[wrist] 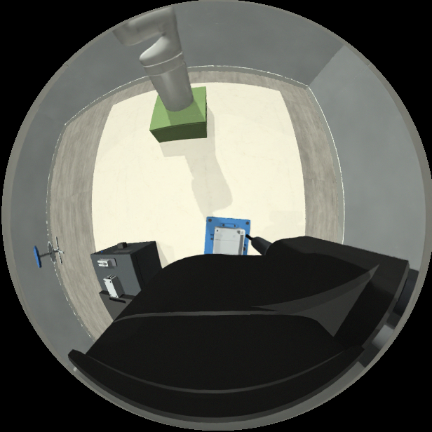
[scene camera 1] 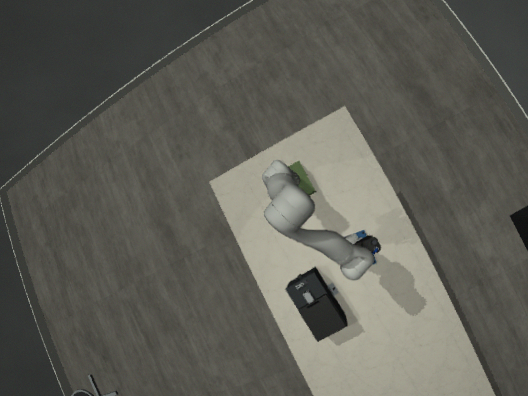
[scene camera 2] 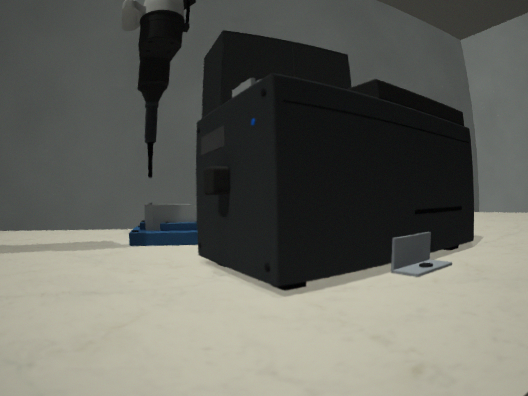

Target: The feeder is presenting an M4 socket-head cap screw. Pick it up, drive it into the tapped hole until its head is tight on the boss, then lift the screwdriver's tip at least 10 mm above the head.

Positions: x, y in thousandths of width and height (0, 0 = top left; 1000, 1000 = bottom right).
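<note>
You'd be looking at a black screw feeder (wrist: 302, 645) here.
</note>
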